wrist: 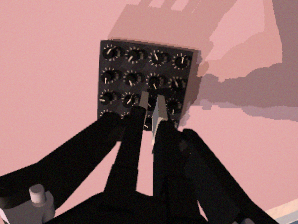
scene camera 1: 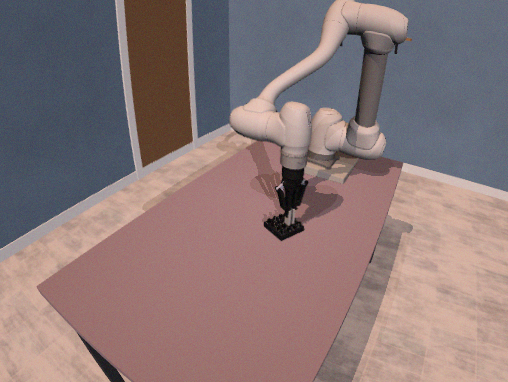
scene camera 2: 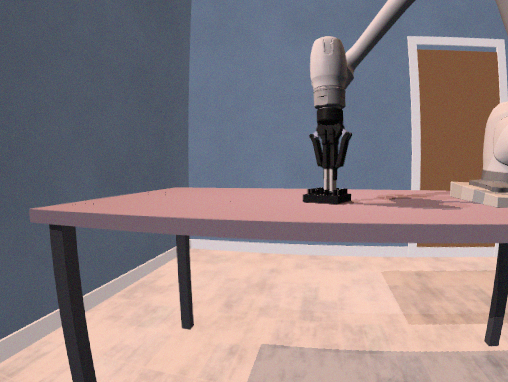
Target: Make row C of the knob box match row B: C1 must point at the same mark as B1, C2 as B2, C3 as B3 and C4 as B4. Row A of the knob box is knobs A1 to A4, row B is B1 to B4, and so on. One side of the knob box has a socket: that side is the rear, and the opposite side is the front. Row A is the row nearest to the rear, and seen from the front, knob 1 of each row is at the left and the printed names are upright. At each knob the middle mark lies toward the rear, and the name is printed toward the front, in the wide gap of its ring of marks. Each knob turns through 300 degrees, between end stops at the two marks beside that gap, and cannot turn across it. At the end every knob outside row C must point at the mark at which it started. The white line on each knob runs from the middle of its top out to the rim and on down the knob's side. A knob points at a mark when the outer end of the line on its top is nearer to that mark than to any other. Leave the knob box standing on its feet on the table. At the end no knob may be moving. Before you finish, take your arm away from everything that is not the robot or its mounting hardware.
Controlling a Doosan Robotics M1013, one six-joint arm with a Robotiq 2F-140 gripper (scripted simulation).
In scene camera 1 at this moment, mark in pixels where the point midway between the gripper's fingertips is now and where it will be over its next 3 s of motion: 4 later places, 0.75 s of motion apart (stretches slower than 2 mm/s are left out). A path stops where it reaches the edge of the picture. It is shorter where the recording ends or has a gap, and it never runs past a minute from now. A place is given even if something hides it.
My gripper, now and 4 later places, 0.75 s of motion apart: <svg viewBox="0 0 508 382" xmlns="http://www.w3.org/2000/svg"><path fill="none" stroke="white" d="M289 223L289 215L287 211L282 205L281 203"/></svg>
